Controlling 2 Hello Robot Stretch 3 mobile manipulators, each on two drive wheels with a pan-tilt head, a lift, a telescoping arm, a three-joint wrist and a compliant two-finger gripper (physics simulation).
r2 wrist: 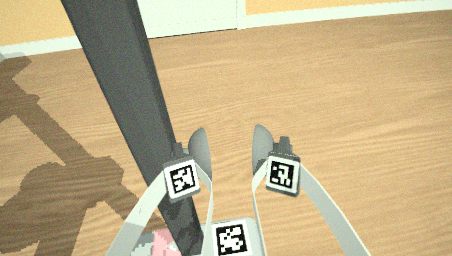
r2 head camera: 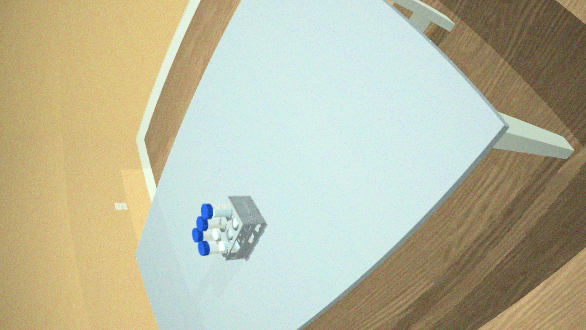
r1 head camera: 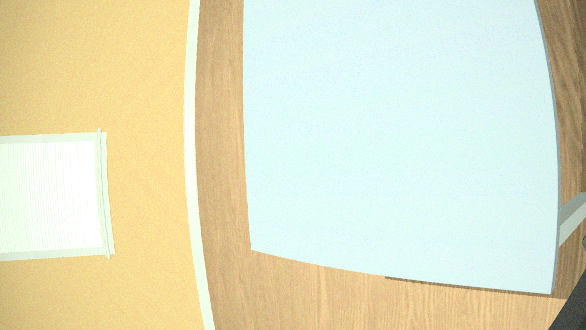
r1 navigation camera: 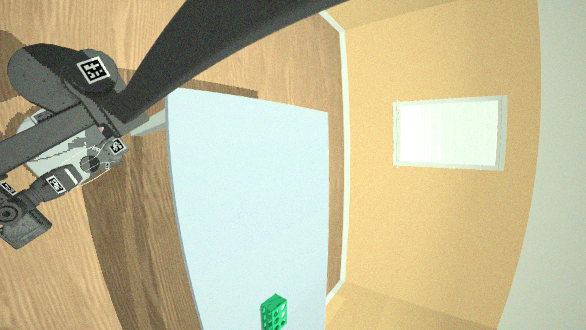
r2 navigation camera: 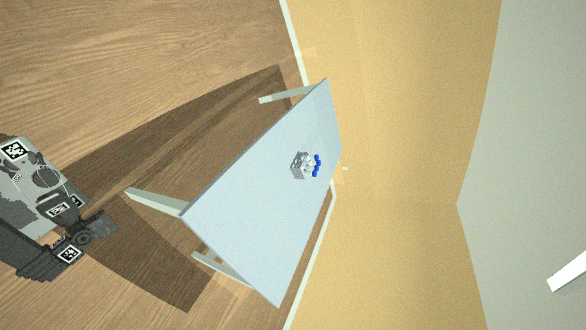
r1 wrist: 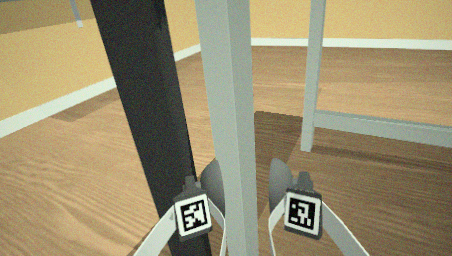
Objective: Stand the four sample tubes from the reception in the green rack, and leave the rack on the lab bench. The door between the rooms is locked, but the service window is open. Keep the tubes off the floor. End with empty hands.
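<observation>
The green rack (r1 navigation camera: 274,314) stands on the pale lab bench (r1 navigation camera: 250,200) (r1 head camera: 400,150), cut by the lower edge of the r1 navigation view. Several blue-capped tubes (r2 head camera: 202,223) (r2 navigation camera: 316,167) stand in a grey rack (r2 head camera: 250,210) (r2 navigation camera: 299,167) on the other pale table (r2 head camera: 350,125) (r2 navigation camera: 260,220). The r1 gripper (r1 wrist: 246,185) is open and low, below bench height; a grey bench leg (r1 wrist: 232,90) passes between its fingers or close before them. The r2 gripper (r2 wrist: 231,150) is open, with nothing between its fingers, low over the floor and away from the tubes.
A pale framed panel (r1 head camera: 104,195) (r1 navigation camera: 501,132) is in the wall beyond the lab bench; I cannot tell whether it is the service window. A second leg (r1 wrist: 312,75) and crossbar (r1 wrist: 385,128) stand behind r1's gripper. A white door (r2 wrist: 190,15) is ahead of r2's gripper.
</observation>
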